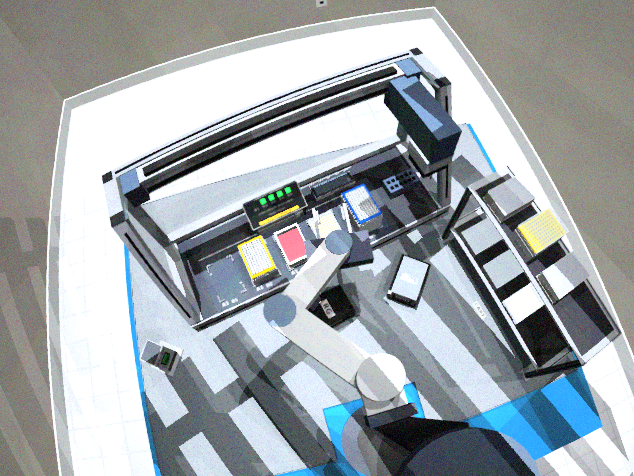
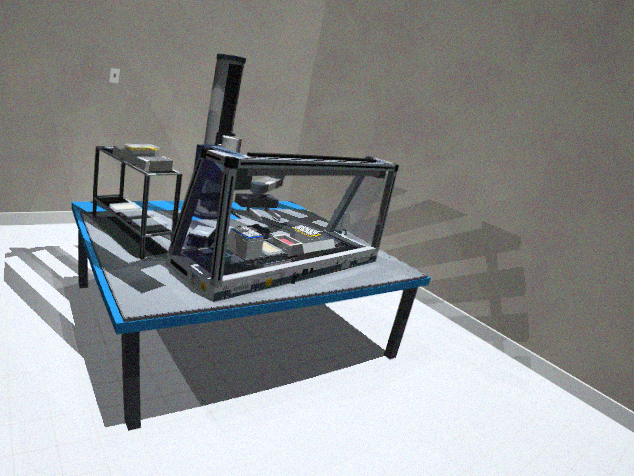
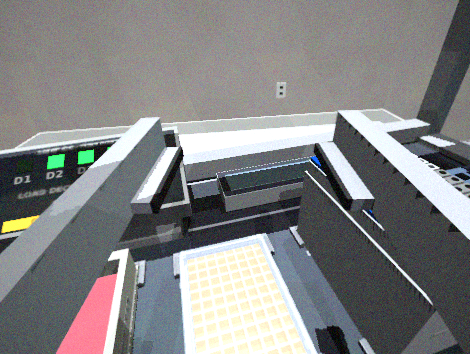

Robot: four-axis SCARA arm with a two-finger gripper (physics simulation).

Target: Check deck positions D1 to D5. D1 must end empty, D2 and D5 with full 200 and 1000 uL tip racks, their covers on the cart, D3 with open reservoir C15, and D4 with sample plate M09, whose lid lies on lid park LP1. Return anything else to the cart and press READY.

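Frame: origin at the arm's base, x ahead, y left, z up, level; millimetres.
Seen in the pictures: gripper, between the fingertips: (image 1: 328,207) (image 2: 270,218) (image 3: 247,133).
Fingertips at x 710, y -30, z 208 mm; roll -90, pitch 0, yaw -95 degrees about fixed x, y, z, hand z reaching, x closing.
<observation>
Pixels of each thing's top centre, then the offset from my fingertips to it. "spot": a spot on its surface instead.
- open reservoir, centre of its top: (image 3: 50,337) (image 1: 292,243) (image 2: 287,239) dx -33, dy +133, dz -115 mm
- cream sample plate, centre of its top: (image 3: 237,301) (image 1: 327,229) dx -10, dy +11, dz -132 mm
- shallow dark-topped block, a spot on its surface: (image 3: 265,185) spot: dx +128, dy -33, dz -124 mm
- cart, centre of its top: (image 1: 547,258) (image 2: 134,157) dx -388, dy -507, dz +161 mm
- yellow rack, centre of its top: (image 1: 544,228) (image 2: 142,145) dx -325, dy -494, dz +225 mm
- white-topped box, centre of its top: (image 1: 410,277) dx -243, dy -198, dz -137 mm
- black RG box, centre of its top: (image 1: 327,308) (image 2: 253,227) dx -263, dy +82, dz -139 mm
- button box, a spot on its surface: (image 1: 166,357) spot: dx -305, dy +612, dz -102 mm
- gantry head, a spot on its surface: (image 1: 425,120) spot: dx +26, dy -278, dz +291 mm
My gripper (image 1: 330,209) (image 3: 247,133) is shut to its narrow setting, a gap between its pads and nothing in it, over the D4–D5 side of the deck. D1 (image 1: 225,279) is empty. A yellow-rimmed tip rack (image 1: 257,258) (image 2: 307,231) stands uncovered on D2. The open reservoir (image 1: 291,244) (image 2: 286,240) (image 3: 92,312) with red content is on D3. The cream sample plate (image 1: 328,226) (image 2: 269,247) (image 3: 240,300) lies unlidded on D4. A blue-rimmed tip rack (image 1: 361,202) (image 2: 247,243) stands uncovered on D5. Behind D4 is a shallow dark-topped block (image 3: 265,185); its lid is unclear.
The cart (image 1: 457,212) (image 2: 144,215) at the right holds several pale boxes and a yellow rack (image 1: 541,230). A white-topped box (image 1: 408,279) and a black RG box (image 1: 335,307) stand before the deck. The button box (image 1: 166,357) stands left. The gantry head (image 1: 425,120) overhangs the deck's right end.
</observation>
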